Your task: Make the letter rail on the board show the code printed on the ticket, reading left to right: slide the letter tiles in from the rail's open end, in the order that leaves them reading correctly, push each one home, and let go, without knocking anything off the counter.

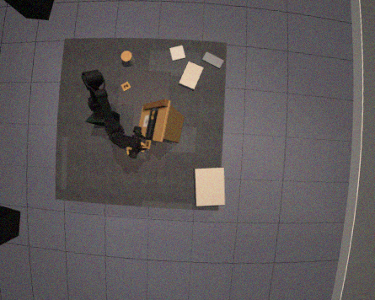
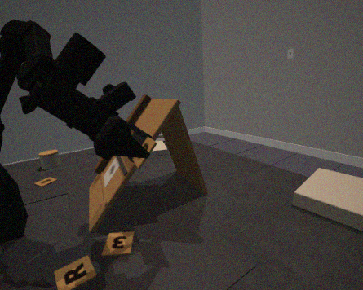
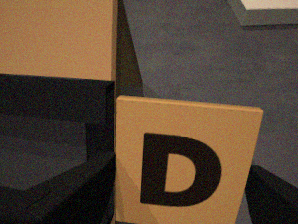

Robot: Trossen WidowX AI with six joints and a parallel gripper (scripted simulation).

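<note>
Right now the white ticket is 150 mm to the left of my gripper tip, 80 mm below it and 60 mm behind it. Round my gripper tip: letter tile d right at my gripper tip; large white slab 460 mm ahead, 230 mm to the right, 160 mm below; letter tile 170 mm below, 80 mm behind, 30 mm to the right.
</note>
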